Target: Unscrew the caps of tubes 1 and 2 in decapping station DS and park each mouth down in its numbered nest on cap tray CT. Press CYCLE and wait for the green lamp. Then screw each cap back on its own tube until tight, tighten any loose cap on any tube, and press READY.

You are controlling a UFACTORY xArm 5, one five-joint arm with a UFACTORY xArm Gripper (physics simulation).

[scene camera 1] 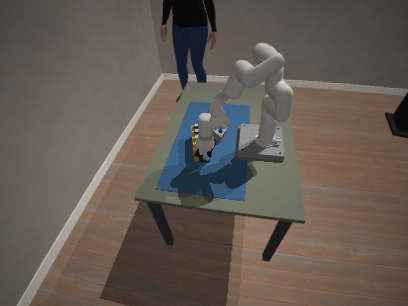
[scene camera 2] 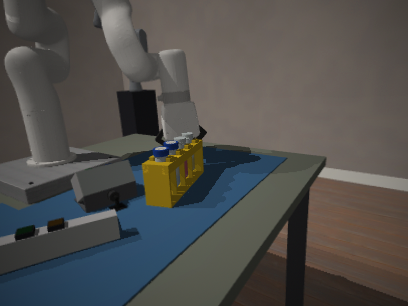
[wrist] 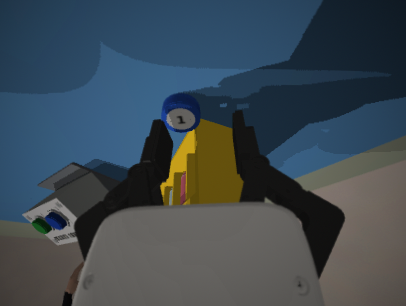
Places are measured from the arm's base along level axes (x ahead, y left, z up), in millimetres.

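Where they show: gripper, fingertip midpoint: (scene camera 1: pixel 205 158) (wrist: pixel 199 127); arm's base at its link origin: (scene camera 1: pixel 265 140) (scene camera 2: pixel 53 160).
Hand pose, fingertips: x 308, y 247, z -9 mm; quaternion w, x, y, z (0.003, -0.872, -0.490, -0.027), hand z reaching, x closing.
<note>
Things, the pixels of their top centre, and the offset from my fingertips. Level surfaces: height alone.
- blue cap marked 1 at its top centre: (wrist: pixel 180 119) (scene camera 1: pixel 207 158) dx -9, dy -13, dz -12 mm
- yellow tube rack at its top centre: (wrist: pixel 184 250) (scene camera 2: pixel 175 146) (scene camera 1: pixel 197 135) dx +81, dy -97, dz +77 mm
- grey sloped box at its top centre: (wrist: pixel 62 240) (scene camera 2: pixel 100 163) (scene camera 1: pixel 218 125) dx -8, dy -245, dz +58 mm
- green button at its top centre: (wrist: pixel 39 232) dx -33, dy -265, dz +49 mm
- blue button at its top centre: (wrist: pixel 54 228) dx -27, dy -220, dz +49 mm
- long white box at its top centre: (scene camera 2: pixel 42 217) dx +88, dy -400, dz +28 mm
- blue mat at its surface level: dz -26 mm
A blue cap marked 1 (wrist: pixel 180 113) (scene camera 1: pixel 207 160) lies label up on the blue mat, just off the end of the yellow tube rack (wrist: pixel 215 155) (scene camera 2: pixel 159 185). In scene camera 2 two tubes with pale uncapped tops (scene camera 2: pixel 187 135) (scene camera 2: pixel 180 141) stand at the rack's far end, and two blue-capped tubes (scene camera 2: pixel 171 145) (scene camera 2: pixel 160 153) at its near end. My gripper (wrist: pixel 199 127) (scene camera 1: pixel 205 155) is open and empty, low at the rack's far end. In the wrist view the cap shows near the left fingertip; contact cannot be told. In scene camera 2 the rack hides the fingertips. The cap tray cannot be made out.
A grey sloped box (scene camera 2: pixel 105 182) (wrist: pixel 75 200) with a green button (wrist: pixel 41 226) and a blue button (wrist: pixel 56 220) stands beside the rack. A long white box (scene camera 2: pixel 70 240) with green and orange tops stands on the blue mat (scene camera 2: pixel 185 240). A person (scene camera 1: pixel 190 40) stands behind the table.
</note>
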